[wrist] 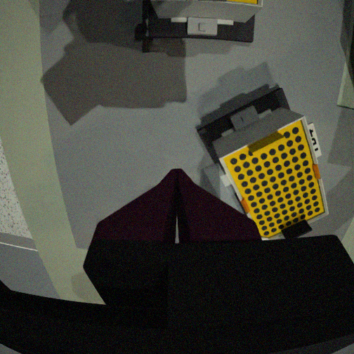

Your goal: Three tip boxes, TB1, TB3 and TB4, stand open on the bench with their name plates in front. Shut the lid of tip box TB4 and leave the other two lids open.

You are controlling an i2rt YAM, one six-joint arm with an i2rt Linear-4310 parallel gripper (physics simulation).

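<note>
A tip box (277, 180) with a yellow, dark-holed top stands turned at an angle on the right of the wrist view. Its yellow top is uncovered, so its lid is open. A dark grey part with a small tab lies along its upper-left end, and orange clips sit on its sides. A white name plate (313, 140) shows partly at its right edge; I cannot read it surely. A second tip box (207, 9) is cut off at the top edge, with a strip of yellow showing. My gripper (176, 177) is shut and empty, left of the nearer box and apart from it.
The grey bench (120, 145) carries a broad dark shadow at upper left. A pale green band (22, 110) runs down the left side, with a speckled surface beyond it. A dark object (349, 37) is cut off at the upper right edge.
</note>
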